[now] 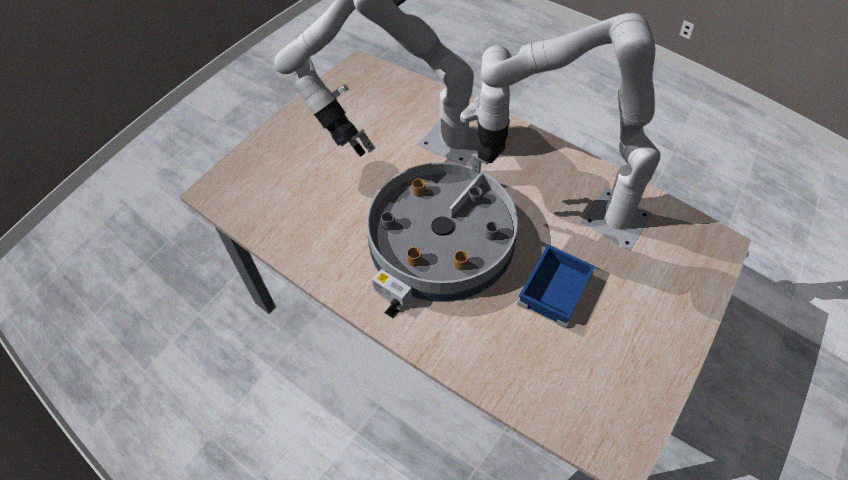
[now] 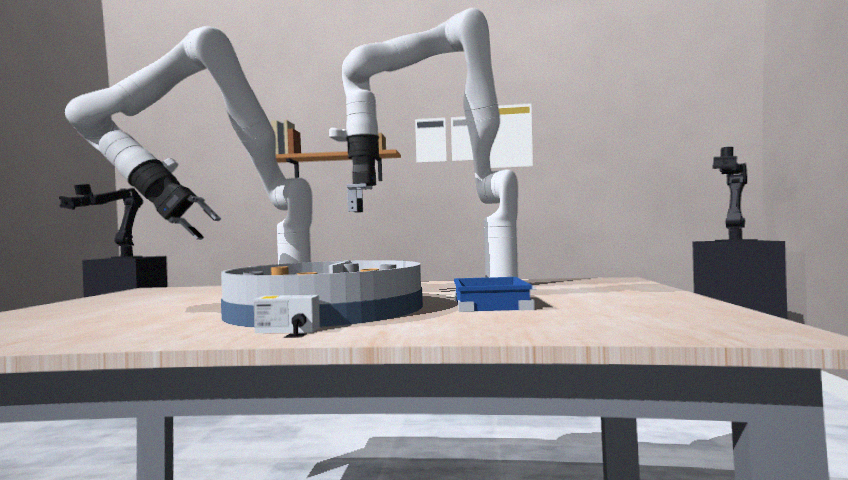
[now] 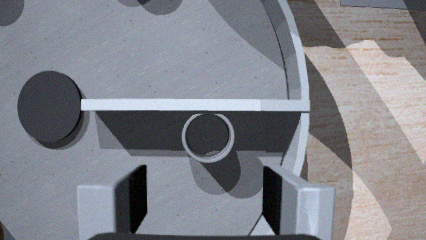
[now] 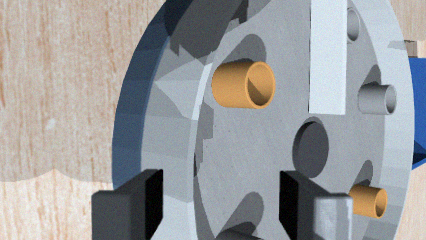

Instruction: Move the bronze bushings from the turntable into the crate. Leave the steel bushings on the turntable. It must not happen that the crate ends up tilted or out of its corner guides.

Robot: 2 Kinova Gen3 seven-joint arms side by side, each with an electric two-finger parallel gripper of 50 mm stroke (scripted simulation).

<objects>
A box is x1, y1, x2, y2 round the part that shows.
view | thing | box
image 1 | my left gripper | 472, 125, 507, 173
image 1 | my right gripper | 315, 100, 374, 156
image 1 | blue crate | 519, 244, 594, 322
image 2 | my left gripper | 346, 136, 378, 212
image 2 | my right gripper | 130, 161, 220, 239
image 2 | blue crate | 454, 277, 531, 310
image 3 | my left gripper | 77, 164, 335, 239
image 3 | steel bushing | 182, 110, 234, 162
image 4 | my right gripper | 91, 169, 352, 239
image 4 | bronze bushing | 348, 184, 386, 218
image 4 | bronze bushing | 212, 61, 274, 108
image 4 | steel bushing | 358, 85, 396, 114
</objects>
